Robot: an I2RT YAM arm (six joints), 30 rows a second.
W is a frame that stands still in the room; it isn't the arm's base.
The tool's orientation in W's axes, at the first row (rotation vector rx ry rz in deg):
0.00, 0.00, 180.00
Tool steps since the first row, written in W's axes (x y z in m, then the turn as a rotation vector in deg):
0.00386, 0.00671, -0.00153, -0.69, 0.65, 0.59
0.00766, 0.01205, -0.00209, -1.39, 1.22, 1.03
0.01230, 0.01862, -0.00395, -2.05, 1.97, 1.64
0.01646, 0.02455, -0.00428, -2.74, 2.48, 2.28
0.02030, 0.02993, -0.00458, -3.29, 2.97, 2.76
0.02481, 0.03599, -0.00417, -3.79, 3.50, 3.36
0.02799, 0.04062, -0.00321, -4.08, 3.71, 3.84
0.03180, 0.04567, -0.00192, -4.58, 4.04, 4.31
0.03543, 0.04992, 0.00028, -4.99, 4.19, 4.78
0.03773, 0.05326, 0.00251, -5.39, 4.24, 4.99
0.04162, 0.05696, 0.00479, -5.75, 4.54, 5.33
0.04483, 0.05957, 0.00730, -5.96, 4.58, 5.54
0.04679, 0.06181, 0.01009, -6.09, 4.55, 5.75
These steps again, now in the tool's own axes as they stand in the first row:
-0.00386, -0.00671, -0.00153, 0.69, -0.65, 0.59
-0.00766, -0.01205, -0.00209, 1.39, -1.22, 1.03
-0.01230, -0.01862, -0.00395, 2.05, -1.97, 1.64
-0.01646, -0.02455, -0.00428, 2.74, -2.48, 2.28
-0.02030, -0.02993, -0.00458, 3.29, -2.97, 2.76
-0.02481, -0.03599, -0.00417, 3.79, -3.50, 3.36
-0.02799, -0.04062, -0.00321, 4.08, -3.71, 3.84
-0.03180, -0.04567, -0.00192, 4.58, -4.04, 4.31
-0.03543, -0.04992, 0.00028, 4.99, -4.19, 4.78
-0.03773, -0.05326, 0.00251, 5.39, -4.24, 4.99
-0.04162, -0.05696, 0.00479, 5.75, -4.54, 5.33
-0.04483, -0.05957, 0.00730, 5.96, -4.58, 5.54
-0.04679, -0.06181, 0.01009, 6.09, -4.55, 5.75

